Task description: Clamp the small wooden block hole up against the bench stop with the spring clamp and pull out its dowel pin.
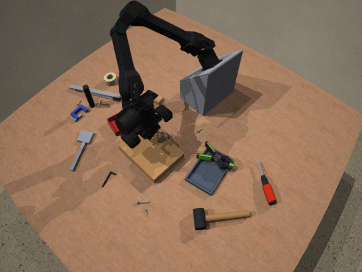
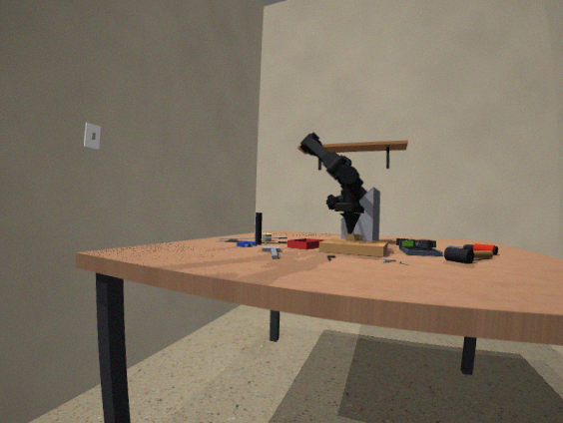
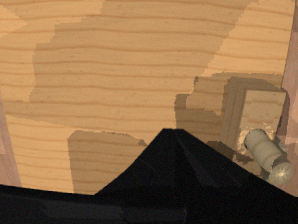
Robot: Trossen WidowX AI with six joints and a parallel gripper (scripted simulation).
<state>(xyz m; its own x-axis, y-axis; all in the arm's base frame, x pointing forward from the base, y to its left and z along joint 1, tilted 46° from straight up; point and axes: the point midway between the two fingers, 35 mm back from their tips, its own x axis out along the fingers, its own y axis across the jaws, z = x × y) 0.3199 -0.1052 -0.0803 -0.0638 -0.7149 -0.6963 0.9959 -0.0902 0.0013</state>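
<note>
My gripper is now 4 cm past the dowel pin and 4 cm above it. The rest, counted from my hand: small wooden block 4 cm behind, 5 cm below; then wooden board 2 cm ahead, 2 cm to the left, 8 cm below; then bench stop 5 cm behind, 2 cm to the left, 5 cm below.
</note>
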